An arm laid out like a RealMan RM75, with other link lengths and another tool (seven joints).
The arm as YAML. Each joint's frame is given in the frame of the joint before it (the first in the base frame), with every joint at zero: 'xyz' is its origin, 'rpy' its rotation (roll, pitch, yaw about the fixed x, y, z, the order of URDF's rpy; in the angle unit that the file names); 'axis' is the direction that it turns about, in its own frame. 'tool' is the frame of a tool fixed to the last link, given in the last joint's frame.
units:
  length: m
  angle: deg
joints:
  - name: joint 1
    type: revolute
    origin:
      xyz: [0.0, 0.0, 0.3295]
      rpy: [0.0, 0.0, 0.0]
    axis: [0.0, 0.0, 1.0]
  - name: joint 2
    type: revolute
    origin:
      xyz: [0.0, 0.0, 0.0]
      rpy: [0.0, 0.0, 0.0]
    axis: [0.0, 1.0, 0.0]
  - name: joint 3
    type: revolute
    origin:
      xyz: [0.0, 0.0, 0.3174]
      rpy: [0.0, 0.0, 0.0]
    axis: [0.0, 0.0, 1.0]
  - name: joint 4
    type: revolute
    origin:
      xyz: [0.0, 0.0, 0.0]
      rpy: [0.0, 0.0, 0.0]
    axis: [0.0, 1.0, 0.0]
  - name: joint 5
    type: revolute
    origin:
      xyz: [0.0, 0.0, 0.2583]
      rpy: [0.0, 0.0, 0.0]
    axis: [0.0, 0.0, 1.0]
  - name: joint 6
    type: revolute
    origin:
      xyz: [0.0, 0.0, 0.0]
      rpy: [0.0, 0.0, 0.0]
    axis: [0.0, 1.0, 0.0]
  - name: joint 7
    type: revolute
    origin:
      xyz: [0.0, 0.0, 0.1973]
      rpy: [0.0, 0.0, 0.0]
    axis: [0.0, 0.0, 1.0]
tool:
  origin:
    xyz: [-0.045, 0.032, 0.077]
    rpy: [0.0, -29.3, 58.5]
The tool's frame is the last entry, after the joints.
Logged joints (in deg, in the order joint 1, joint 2, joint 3, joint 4, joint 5, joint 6, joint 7), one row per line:
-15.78, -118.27, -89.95, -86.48, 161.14, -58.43, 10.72
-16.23, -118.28, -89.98, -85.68, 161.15, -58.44, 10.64
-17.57, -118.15, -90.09, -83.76, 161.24, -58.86, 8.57
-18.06, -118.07, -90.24, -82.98, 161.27, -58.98, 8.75
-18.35, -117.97, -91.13, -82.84, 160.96, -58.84, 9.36
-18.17, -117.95, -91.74, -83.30, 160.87, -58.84, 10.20
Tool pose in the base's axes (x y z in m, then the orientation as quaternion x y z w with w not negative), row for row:
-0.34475, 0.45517, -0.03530, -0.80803, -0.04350, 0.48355, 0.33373
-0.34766, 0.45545, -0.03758, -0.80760, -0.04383, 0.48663, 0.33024
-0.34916, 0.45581, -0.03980, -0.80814, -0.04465, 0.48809, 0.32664
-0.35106, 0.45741, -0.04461, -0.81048, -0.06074, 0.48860, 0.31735
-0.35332, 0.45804, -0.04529, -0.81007, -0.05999, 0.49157, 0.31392
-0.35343, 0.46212, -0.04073, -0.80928, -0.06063, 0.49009, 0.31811
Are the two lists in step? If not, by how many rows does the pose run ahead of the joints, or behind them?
The pose runs 1 row behind the joints: the pose in row i belongs to the joints in row i - 1.
